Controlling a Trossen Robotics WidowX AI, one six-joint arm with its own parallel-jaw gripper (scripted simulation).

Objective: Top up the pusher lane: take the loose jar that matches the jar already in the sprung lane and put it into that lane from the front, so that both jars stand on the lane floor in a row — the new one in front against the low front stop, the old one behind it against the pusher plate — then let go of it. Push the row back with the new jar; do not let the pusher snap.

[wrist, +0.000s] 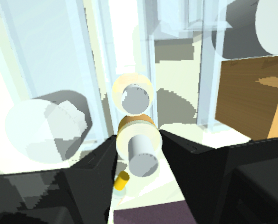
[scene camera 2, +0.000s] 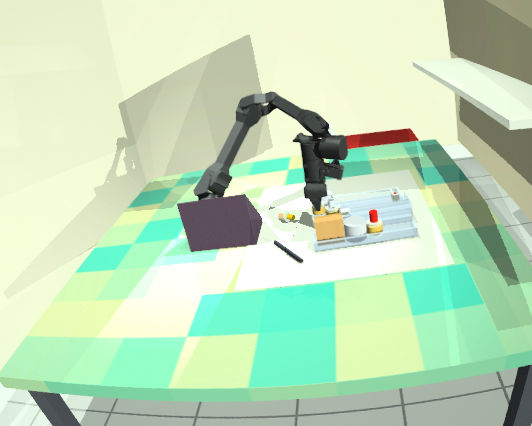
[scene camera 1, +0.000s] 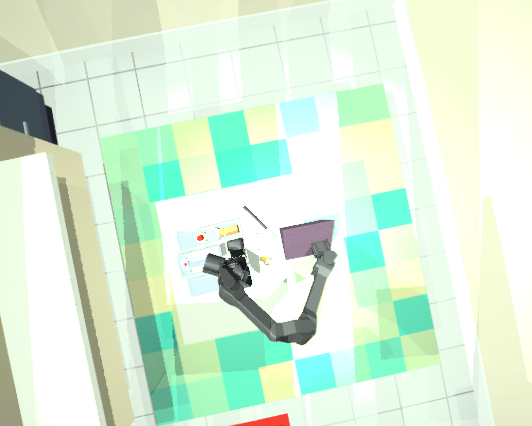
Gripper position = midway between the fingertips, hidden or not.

I see my gripper (scene camera 2: 318, 208), a jar (wrist: 138, 141), a brown box (scene camera 2: 328, 227) and a lane rack (scene camera 2: 386, 208).
My gripper is seen too in the wrist view (wrist: 137, 136). The lane rack is seen too in scene camera 1 (scene camera 1: 198, 257).
